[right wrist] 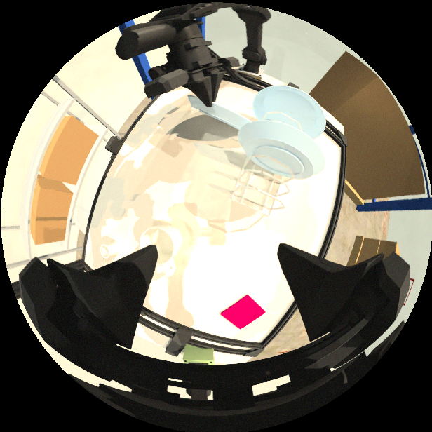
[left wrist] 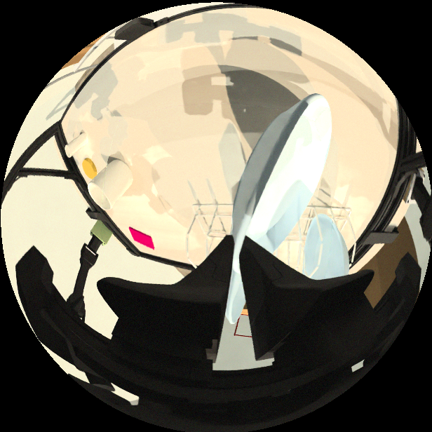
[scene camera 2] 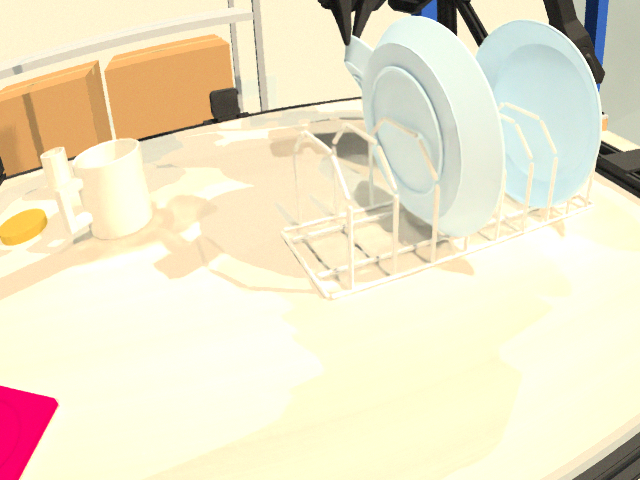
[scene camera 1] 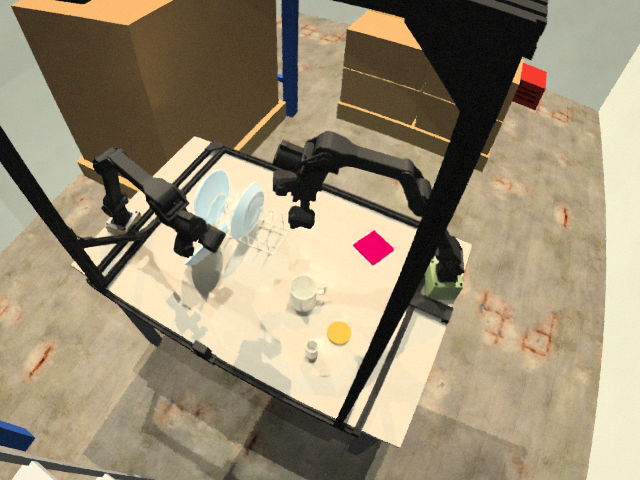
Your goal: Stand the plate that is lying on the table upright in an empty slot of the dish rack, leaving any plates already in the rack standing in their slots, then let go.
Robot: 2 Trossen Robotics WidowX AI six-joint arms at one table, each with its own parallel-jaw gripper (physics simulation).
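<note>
My left gripper is shut on the rim of a pale blue plate. This plate is steeply tilted above the table, beside the dish rack. Its far edge is near the standing plates; scene camera 2 hides much of it, and contact is unclear. One pale blue plate stands at the rack's far end. Another stands leaning nearer the middle. My right gripper is open and empty, above the table past the rack.
A white mug, a small white cup and a yellow disc are on the table. A pink square lies near the right arm. Black rails edge the table.
</note>
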